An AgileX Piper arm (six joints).
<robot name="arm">
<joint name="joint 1" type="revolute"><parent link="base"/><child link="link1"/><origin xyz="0 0 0.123"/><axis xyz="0 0 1"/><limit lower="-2.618" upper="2.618"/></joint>
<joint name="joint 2" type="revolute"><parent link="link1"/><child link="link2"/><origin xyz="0 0 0"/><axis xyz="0 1 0"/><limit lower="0" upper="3.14"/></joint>
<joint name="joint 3" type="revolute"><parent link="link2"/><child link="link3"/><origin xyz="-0.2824 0 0.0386"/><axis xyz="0 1 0"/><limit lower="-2.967" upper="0"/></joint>
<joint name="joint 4" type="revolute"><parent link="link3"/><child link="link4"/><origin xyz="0.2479 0 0.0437"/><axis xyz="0.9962 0 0.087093"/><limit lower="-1.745" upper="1.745"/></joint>
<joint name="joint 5" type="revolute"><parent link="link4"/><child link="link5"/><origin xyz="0 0 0"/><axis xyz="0 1 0"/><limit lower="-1.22" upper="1.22"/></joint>
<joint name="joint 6" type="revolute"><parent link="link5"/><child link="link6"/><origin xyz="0.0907 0 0.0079"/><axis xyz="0.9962 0 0.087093"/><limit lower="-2.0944" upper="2.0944"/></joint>
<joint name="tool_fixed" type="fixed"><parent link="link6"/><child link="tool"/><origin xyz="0 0 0" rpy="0 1.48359 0"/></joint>
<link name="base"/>
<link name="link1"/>
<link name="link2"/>
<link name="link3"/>
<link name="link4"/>
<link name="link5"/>
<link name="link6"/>
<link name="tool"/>
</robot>
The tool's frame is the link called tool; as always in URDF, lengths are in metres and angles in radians.
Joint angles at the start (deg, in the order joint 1, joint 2, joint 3, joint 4, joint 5, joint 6): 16.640, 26.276, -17.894, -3.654, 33.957, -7.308
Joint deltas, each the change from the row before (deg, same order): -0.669, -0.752, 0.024, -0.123, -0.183, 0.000; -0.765, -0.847, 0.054, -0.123, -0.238, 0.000; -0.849, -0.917, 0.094, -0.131, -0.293, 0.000; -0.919, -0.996, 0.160, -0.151, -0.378, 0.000; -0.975, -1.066, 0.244, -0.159, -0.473, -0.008; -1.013, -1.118, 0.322, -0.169, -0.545, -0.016; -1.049, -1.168, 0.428, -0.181, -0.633, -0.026; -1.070, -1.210, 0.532, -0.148, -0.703, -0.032
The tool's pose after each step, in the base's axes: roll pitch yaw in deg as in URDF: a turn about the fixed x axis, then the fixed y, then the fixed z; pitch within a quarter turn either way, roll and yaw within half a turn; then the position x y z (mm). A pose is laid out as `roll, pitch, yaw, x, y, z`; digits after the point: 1 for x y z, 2 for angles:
-164.23, 51.99, -146.91, 84.1, 20.6, 235.8
-163.53, 52.93, -147.10, 83.0, 19.0, 237.1
-162.74, 53.95, -147.30, 81.7, 17.3, 238.3
-161.83, 55.05, -147.44, 80.3, 15.5, 239.3
-160.78, 56.22, -147.52, 78.7, 13.6, 240.1
-159.61, 57.41, -147.50, 77.0, 11.7, 240.5
-158.30, 58.60, -147.38, 75.3, 9.9, 240.5
-156.93, 59.80, -147.21, 73.4, 8.1, 240.0

